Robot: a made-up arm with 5 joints.
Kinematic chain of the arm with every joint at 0, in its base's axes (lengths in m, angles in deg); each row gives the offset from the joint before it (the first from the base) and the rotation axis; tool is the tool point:
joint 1: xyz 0 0 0.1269 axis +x
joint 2: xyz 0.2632 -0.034 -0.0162 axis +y
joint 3: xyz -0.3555 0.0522 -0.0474 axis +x
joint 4: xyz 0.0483 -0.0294 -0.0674 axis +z
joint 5: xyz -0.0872 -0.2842 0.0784 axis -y
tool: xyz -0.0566 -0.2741 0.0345
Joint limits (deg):
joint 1: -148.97..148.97
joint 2: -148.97..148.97
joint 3: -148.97..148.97
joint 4: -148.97..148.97
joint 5: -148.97..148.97
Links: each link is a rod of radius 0.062 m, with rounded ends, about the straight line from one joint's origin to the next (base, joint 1, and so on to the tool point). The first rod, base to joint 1, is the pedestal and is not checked.
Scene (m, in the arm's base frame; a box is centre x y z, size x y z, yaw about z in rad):
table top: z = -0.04
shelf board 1: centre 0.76 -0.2 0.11 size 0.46 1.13 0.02 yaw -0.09
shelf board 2: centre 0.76 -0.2 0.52 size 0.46 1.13 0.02 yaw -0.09
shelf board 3: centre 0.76 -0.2 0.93 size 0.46 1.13 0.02 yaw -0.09
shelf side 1: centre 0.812 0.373 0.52 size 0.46 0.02 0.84 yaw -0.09
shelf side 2: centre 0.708 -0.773 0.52 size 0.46 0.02 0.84 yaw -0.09
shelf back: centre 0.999 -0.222 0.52 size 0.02 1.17 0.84 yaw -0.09
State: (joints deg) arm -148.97 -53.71 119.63 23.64 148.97
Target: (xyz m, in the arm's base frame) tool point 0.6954 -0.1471 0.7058
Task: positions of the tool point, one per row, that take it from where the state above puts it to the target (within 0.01 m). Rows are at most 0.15 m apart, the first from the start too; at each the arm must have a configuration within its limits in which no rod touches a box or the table.
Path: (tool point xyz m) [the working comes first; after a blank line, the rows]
Joints at the target: -148.97 -68.44 66.46 0.73 147.60
Straight joint move there: touches shelf board 2.

1: 0.5267 -0.5170 0.3305
2: 0.4613 -0.5145 0.3327
3: 0.4025 -0.5048 0.3285
4: 0.3516 -0.4889 0.3202
5: 0.3645 -0.4591 0.4210
6: 0.3805 -0.4038 0.5152
7: 0.3937 -0.3252 0.5970
8: 0.3977 -0.2282 0.6616
9: 0.3868 -0.1192 0.7058
10: 0.4740 -0.1336 0.7293
11: 0.5796 -0.1438 0.7309
12: 0.6954 -0.1471 0.7058

